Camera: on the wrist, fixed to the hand. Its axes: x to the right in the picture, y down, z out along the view.
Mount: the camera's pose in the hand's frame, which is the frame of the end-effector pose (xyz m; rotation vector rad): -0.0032 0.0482 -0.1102 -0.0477 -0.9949 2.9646
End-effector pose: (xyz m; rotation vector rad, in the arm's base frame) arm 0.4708 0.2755 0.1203 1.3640 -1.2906 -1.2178
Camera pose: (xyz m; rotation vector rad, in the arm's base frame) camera 0.5731 0.2716 0.1835 -1.7172 -1.7292 0.6021
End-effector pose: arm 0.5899 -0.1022 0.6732 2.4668 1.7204 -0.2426
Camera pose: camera 0.6407 -0.1005 0.7823 1.3979 -2.1236 -0.5189
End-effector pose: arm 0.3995 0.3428 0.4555 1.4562 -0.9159 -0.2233
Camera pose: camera 0.4499 0.4352 0.5138 1.2969 2.5239 -1.2486
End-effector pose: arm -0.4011 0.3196 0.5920 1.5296 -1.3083 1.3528
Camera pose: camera -0.4763 0.4124 0.6064 0.7147 1.5551 -0.3197
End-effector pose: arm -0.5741 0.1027 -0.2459 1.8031 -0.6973 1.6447
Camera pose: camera -0.6846 0.1498 -0.2389 0.1168 1.6960 -0.1501
